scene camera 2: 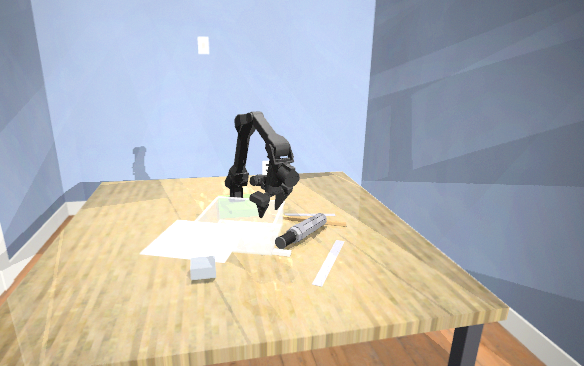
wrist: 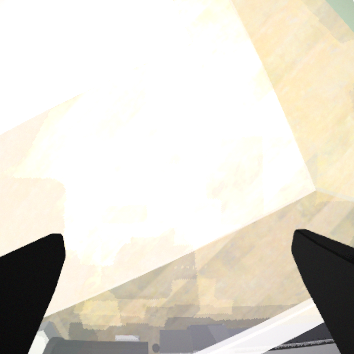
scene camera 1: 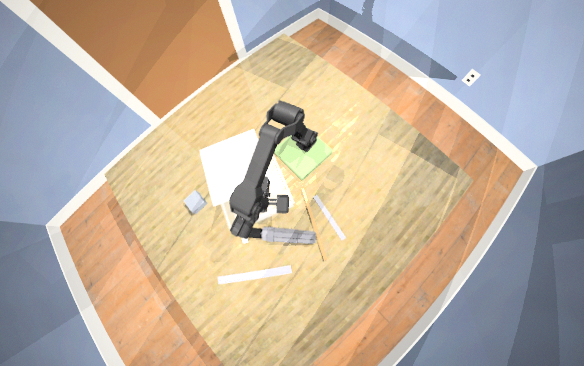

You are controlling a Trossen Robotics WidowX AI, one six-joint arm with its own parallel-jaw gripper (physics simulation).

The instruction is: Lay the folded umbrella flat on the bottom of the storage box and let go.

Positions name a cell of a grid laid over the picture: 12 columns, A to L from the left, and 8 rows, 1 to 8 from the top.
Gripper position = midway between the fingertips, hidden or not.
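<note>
I can see a folded umbrella (scene camera 1: F6) (scene camera 2: G6). I see a storage box (scene camera 2: E5) (wrist: F4) (scene camera 1: E4) as well, and touching that box is my gripper (scene camera 2: F5) (wrist: G6), which is open.
</note>
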